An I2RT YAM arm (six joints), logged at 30 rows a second.
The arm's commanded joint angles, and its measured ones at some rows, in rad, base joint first. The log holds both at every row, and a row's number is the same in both.
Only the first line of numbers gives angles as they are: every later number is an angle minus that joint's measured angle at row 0.
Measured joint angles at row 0:
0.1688 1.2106 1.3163 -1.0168 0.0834 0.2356
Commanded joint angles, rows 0 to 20:
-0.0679 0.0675 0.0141 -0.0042 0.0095 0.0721
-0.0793 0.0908 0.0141 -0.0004 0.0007 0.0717
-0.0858 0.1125 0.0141 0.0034 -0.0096 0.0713
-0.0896 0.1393 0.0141 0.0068 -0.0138 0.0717
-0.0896 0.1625 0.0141 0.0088 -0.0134 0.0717
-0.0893 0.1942 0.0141 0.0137 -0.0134 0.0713
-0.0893 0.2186 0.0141 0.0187 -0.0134 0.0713
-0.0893 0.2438 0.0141 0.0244 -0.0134 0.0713
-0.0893 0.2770 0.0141 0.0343 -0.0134 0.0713
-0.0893 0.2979 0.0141 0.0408 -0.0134 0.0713
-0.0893 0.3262 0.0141 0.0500 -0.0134 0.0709
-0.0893 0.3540 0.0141 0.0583 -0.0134 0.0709
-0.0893 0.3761 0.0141 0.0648 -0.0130 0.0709
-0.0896 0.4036 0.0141 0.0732 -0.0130 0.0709
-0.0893 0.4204 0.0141 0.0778 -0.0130 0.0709
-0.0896 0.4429 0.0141 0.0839 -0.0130 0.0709
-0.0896 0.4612 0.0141 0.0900 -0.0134 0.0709
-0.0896 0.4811 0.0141 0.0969 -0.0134 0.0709
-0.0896 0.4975 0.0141 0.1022 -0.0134 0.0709
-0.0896 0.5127 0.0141 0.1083 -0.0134 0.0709
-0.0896 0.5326 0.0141 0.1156 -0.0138 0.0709
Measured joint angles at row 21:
-0.0835 0.4936 0.0000 0.1049 -0.0100 0.0606
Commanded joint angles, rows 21 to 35:
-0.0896 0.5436 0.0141 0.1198 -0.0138 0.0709
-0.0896 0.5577 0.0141 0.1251 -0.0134 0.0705
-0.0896 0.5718 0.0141 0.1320 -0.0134 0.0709
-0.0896 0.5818 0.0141 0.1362 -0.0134 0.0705
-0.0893 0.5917 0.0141 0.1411 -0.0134 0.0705
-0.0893 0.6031 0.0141 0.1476 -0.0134 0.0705
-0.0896 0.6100 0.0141 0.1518 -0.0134 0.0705
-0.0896 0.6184 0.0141 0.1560 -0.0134 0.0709
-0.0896 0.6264 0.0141 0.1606 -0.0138 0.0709
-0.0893 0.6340 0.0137 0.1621 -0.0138 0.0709
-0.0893 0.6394 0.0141 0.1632 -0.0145 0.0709
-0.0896 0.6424 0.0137 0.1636 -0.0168 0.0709
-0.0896 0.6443 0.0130 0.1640 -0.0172 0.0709
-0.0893 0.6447 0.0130 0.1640 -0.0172 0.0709
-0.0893 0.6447 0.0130 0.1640 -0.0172 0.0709
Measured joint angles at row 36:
-0.0835 0.6382 0.0000 0.1621 -0.0165 0.0682
